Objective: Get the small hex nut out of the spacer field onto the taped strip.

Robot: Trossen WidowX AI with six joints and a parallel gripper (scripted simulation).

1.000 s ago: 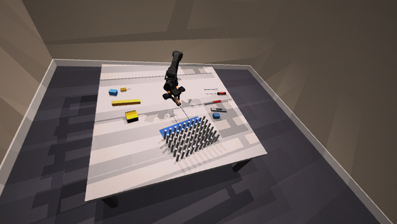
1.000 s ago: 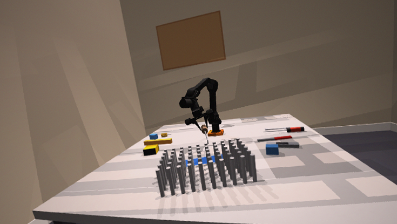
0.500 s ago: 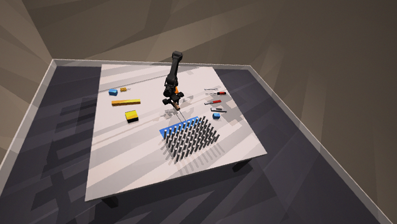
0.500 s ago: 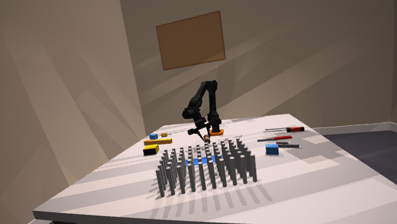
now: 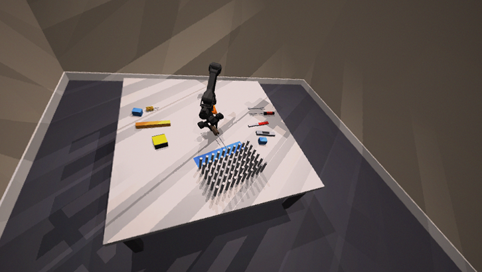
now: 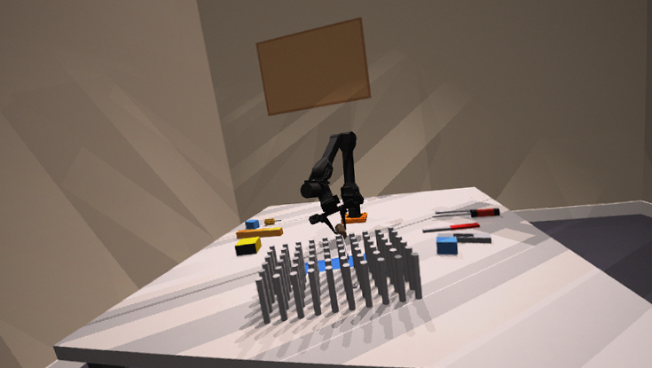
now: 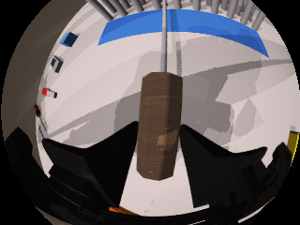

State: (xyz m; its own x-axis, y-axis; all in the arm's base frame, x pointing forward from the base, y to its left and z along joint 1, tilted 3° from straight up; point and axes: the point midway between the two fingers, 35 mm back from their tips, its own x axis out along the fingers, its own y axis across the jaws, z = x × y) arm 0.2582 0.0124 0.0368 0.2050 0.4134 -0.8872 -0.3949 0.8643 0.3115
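My gripper tip is now 18 cm short of the blue taped strip, 4 cm to the right of it and 4 cm above it. The rest, counted from my gripper tip: black block: 11 cm ahead, 36 cm to the right, 2 cm below; then red-handled tool: 12 cm behind, 38 cm to the left, 3 cm below; then wooden-handled tool: 10 cm ahead, 4 cm to the left.
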